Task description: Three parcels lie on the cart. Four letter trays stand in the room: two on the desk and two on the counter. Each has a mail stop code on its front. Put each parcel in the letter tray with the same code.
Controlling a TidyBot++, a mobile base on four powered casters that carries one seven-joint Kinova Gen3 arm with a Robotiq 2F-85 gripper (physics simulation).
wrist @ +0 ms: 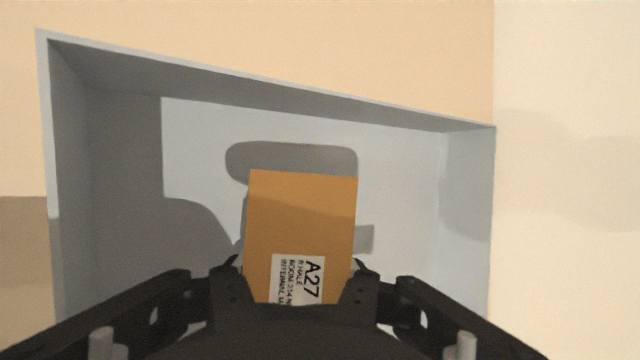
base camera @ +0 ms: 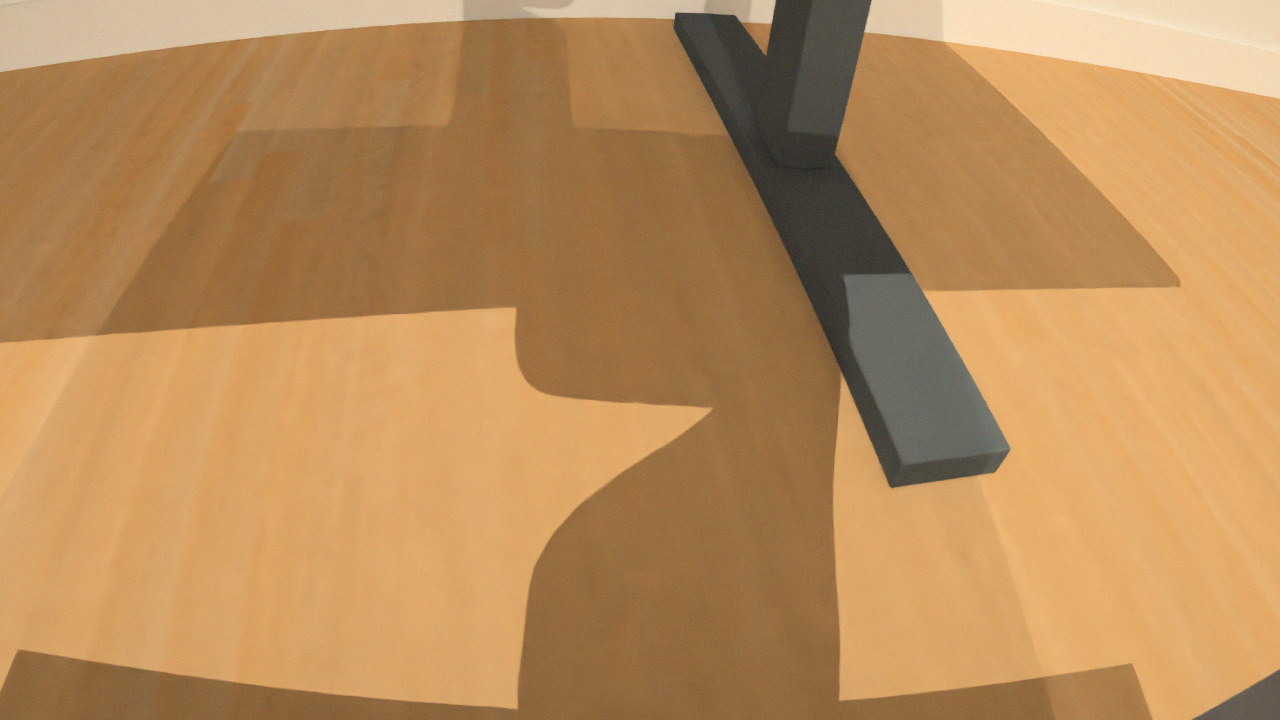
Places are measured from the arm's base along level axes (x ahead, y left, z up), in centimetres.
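Pixels of known places: gripper, fingertip midpoint: [wrist: 296,263].
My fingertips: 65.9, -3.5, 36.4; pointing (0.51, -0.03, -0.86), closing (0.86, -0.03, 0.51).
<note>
For each thing: its top centre in the pictures, then the offset to it from my fingertips, as dx, dy, dz. Level surfaces: height alone.
- orange-brown parcel, top centre: [wrist: 333,315] -0.8, -0.7, +4.9
- grey letter tray, top centre: [wrist: 391,281] +6.6, -1.8, +2.3
- light tan surface, surface height: dz -4.0
- wooden floor, surface height: dz -76.0
An orange-brown parcel [wrist: 300,215] with a white label reading A27 is in the wrist view, low in the middle. My gripper [wrist: 296,263] is shut on it, one finger on each side. A grey letter tray [wrist: 400,165] lies below and around the parcel in that view; the parcel is over its inside, and its height above the tray floor is hard to tell. The tray's code does not show. The cart, the other parcels and the other trays do not show in either view.
The tray stands on a light tan surface [wrist: 280,35], whose edge runs down the right side of the wrist view. In the base camera view a dark grey leg with a long foot [base camera: 921,376] stands on the wooden floor [base camera: 268,492], near a white wall base at the back.
</note>
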